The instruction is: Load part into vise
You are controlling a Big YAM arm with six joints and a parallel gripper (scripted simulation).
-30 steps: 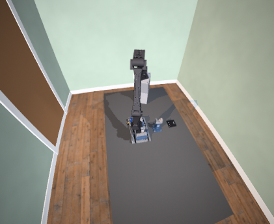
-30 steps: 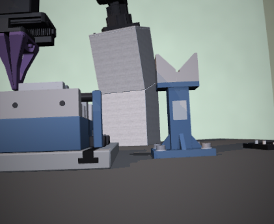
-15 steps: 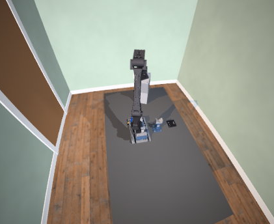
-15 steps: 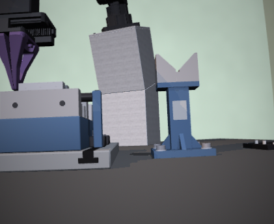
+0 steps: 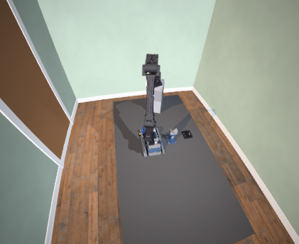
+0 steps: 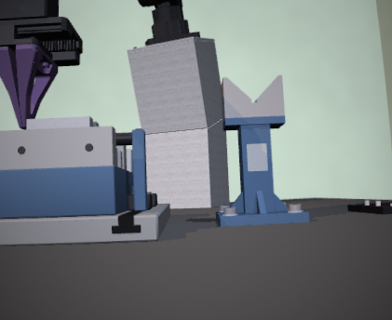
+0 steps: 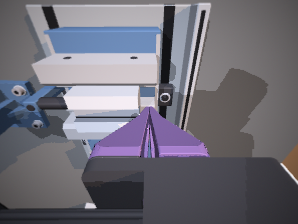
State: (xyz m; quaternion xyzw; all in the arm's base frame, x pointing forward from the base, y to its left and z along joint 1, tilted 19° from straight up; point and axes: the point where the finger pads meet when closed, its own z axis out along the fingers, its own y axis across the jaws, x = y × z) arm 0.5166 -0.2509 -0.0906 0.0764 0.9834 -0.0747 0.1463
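Now: the part 10 mm ahead of my hand, 40 mm to the left of it and 10 mm below it. From my hand the other things lie so: dark work stop rod (20 mm ahead, 90 mm to the left, 20 mm below); then moving jaw (30 mm behind, 50 mm to the left, 30 mm below); then fixed jaw (40 mm ahead, 40 mm to the left, 30 mm below).
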